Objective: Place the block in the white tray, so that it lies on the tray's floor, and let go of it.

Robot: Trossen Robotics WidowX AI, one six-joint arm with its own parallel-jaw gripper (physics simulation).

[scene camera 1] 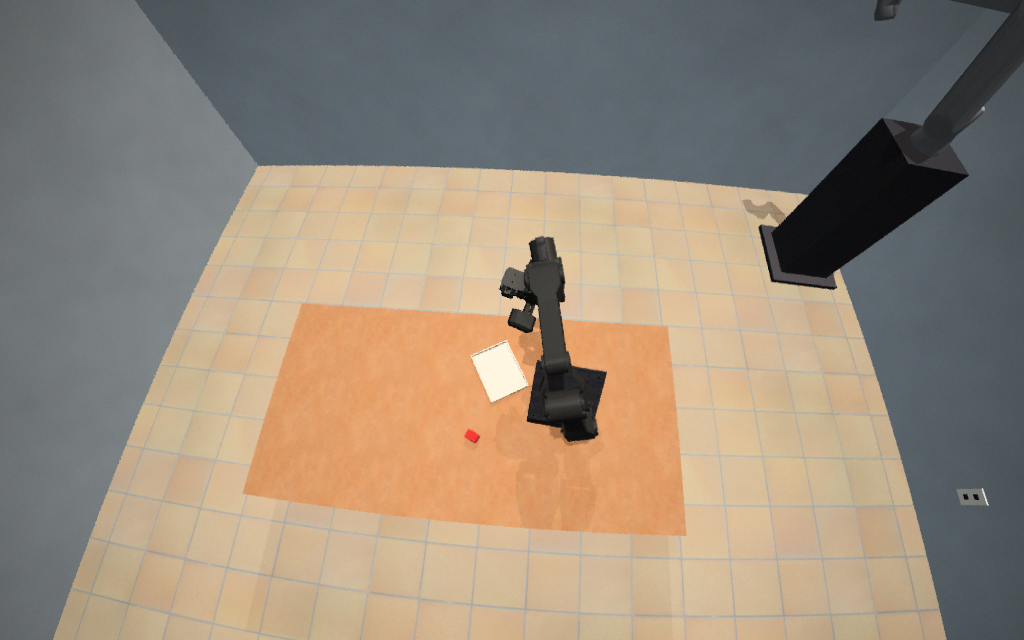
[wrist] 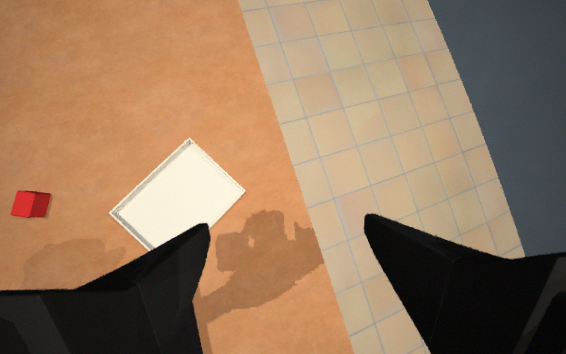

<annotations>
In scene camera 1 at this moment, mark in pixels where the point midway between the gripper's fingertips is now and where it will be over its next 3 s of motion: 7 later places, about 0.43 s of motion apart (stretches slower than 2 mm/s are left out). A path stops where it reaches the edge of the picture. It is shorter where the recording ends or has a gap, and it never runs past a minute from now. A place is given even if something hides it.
My gripper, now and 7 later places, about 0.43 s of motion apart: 519,301; 513,318; 495,313; 493,311; 508,282; 508,280; 507,281; 485,320
</annotations>
